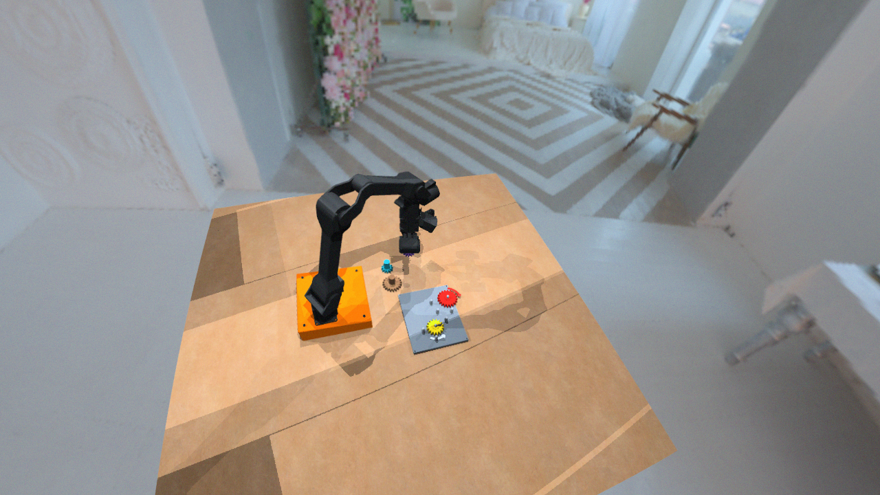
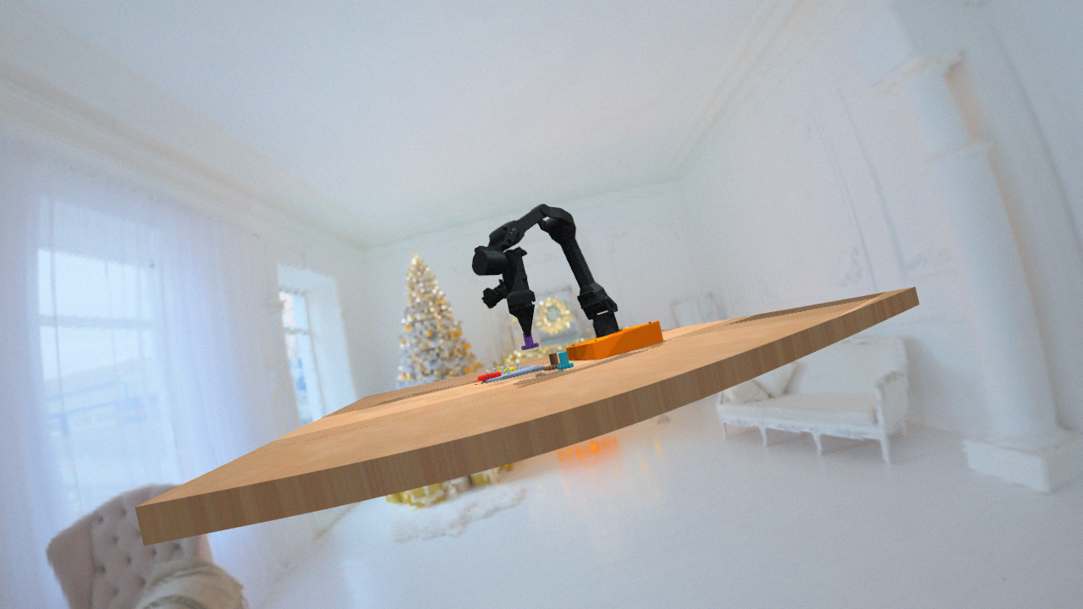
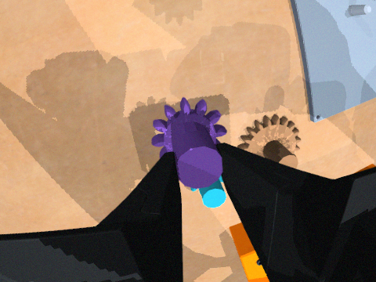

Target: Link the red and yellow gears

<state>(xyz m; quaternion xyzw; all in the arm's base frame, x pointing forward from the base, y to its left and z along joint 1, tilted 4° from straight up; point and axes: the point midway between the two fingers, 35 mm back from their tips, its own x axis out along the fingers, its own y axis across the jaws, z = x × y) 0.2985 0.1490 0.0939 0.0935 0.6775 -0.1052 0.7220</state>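
The red gear lies 180 mm to the right of my gripper tip, 80 mm below it and 80 mm ahead of it. Round my gripper tip: teal gear: 80 mm below, 80 mm behind, 10 mm to the left; purple gear: 10 mm below; brown gear: 80 mm below, 80 mm behind, 60 mm to the right.
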